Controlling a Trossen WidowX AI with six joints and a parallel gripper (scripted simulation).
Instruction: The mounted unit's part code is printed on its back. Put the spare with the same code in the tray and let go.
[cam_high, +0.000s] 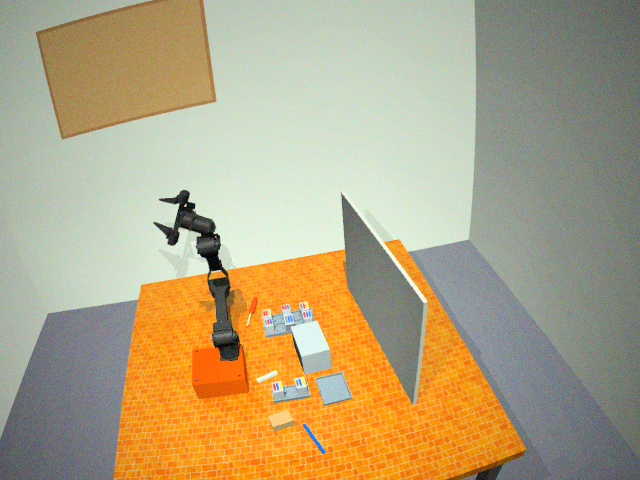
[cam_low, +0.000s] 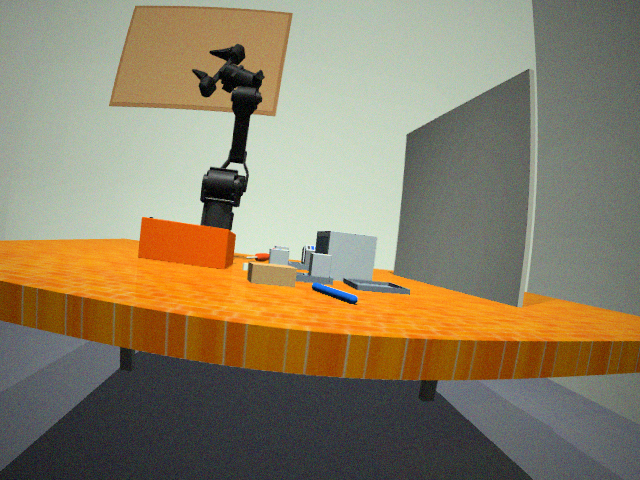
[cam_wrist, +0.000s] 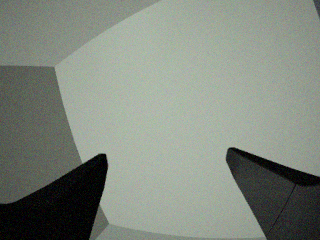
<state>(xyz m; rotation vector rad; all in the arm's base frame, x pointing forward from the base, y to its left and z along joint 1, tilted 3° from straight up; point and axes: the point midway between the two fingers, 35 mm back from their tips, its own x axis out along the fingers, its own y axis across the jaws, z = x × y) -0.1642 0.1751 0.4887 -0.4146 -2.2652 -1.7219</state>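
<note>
Now: the grey spare 530 mm below my gripper tip, 460 mm ahead of it and 70 mm to the left of it. Round my gripper tip: tan block: 550 mm below, 470 mm to the right, 360 mm ahead; then mounted unit: 520 mm below, 470 mm ahead, 160 mm to the right; then tall white panel: 720 mm ahead, 340 mm below, 120 mm to the right.
</note>
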